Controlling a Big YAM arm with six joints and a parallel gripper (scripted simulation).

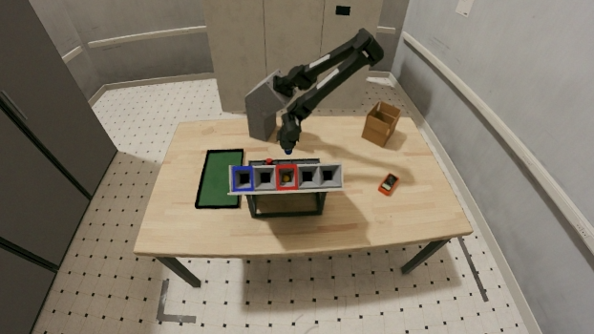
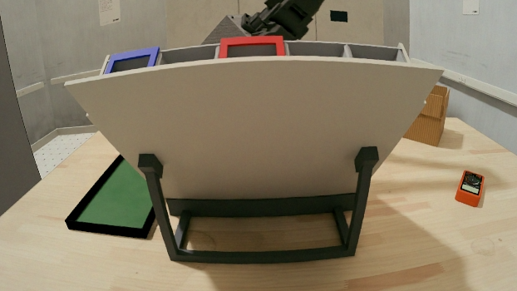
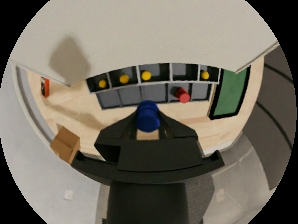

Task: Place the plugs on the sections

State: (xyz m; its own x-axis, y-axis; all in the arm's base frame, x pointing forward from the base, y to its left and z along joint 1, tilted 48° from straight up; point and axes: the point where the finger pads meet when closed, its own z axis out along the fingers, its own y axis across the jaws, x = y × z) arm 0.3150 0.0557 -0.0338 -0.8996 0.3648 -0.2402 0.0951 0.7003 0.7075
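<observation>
Right now the red plug is 30 mm behind my hand, 100 mm to the right of it and 120 mm below it. From my hand the other things lie so: stand leg: 280 mm ahead, 170 mm to the right, 50 mm below; pale cover: 160 mm ahead, 20 mm to the right, 60 mm above; blue plug: right at my hand.
</observation>
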